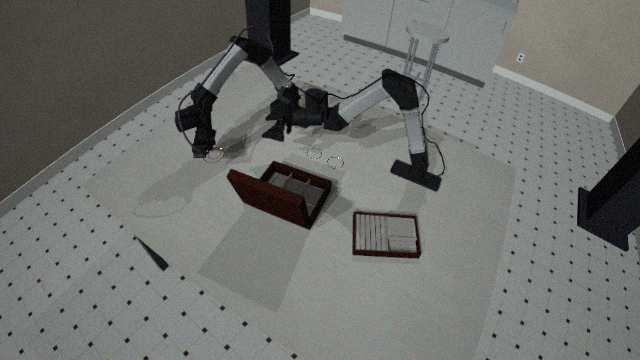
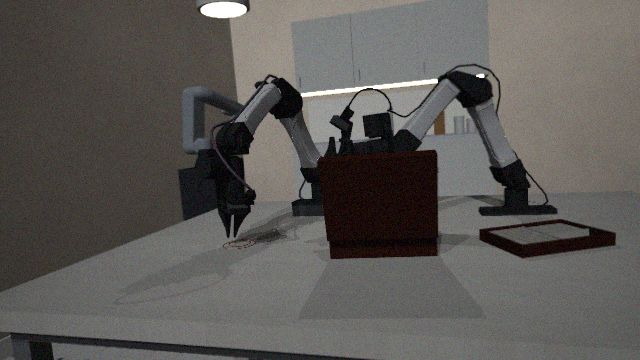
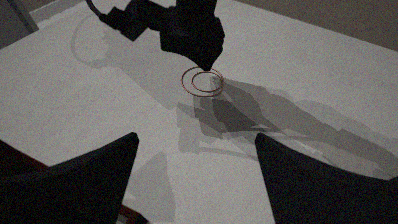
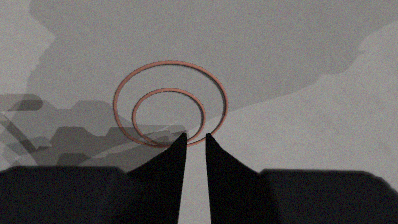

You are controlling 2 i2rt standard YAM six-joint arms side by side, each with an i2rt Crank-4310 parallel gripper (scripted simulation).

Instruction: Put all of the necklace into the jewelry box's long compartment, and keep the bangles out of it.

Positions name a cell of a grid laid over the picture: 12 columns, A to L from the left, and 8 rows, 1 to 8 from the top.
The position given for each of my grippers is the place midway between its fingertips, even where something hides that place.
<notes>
In view: my left gripper (image 3: F5), my right gripper (image 2: E6) and a jewelry box (image 2: H5).
The jewelry box shows as well in image 1 (image 1: E5). My right gripper shows as well in image 3 (image 3: G3) and in image 4 (image 4: F5). Image 4 does not show the jewelry box: it is out of frame.
</notes>
